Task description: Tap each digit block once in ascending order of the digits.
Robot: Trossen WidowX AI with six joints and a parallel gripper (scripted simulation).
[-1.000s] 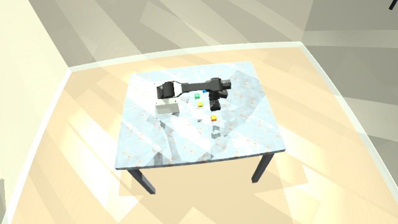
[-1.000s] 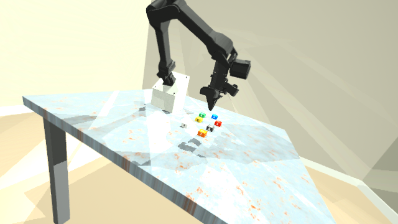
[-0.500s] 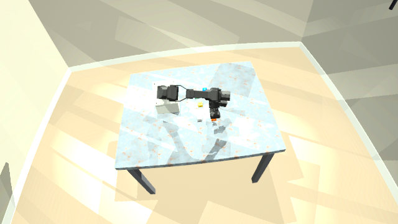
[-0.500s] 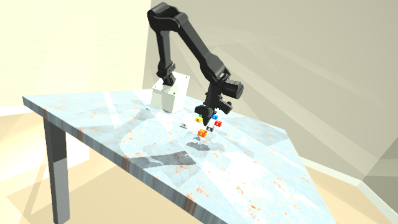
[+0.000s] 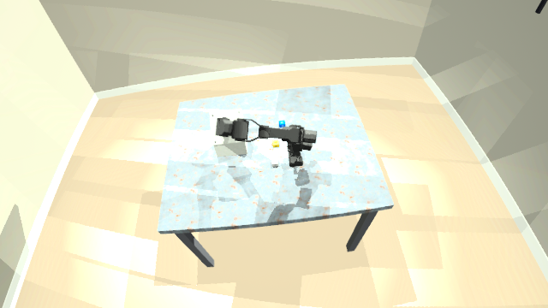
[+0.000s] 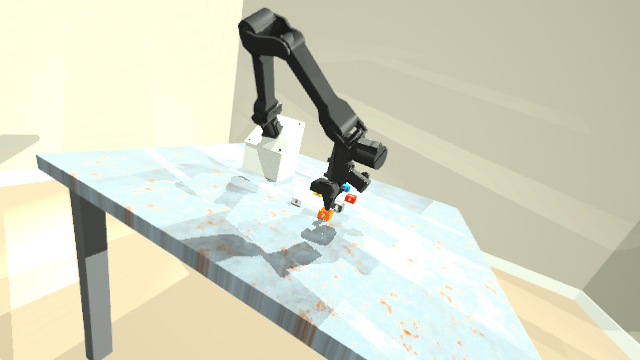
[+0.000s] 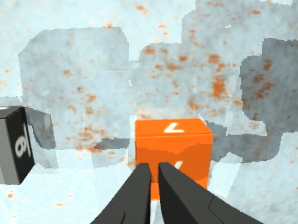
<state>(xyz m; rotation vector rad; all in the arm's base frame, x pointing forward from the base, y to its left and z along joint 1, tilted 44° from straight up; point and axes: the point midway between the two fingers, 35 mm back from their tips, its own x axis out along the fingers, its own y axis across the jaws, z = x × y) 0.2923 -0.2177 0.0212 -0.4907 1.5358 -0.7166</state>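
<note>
Now: the orange block 1 cm to the right of my gripper tip and 1 cm below it. Also, from my gripper tip: yellow block (6 cm behind, 13 cm to the left, 1 cm below); white block (9 cm behind, 1 cm to the left, 1 cm below); black block (2 cm ahead, 8 cm to the left, 1 cm below).
</note>
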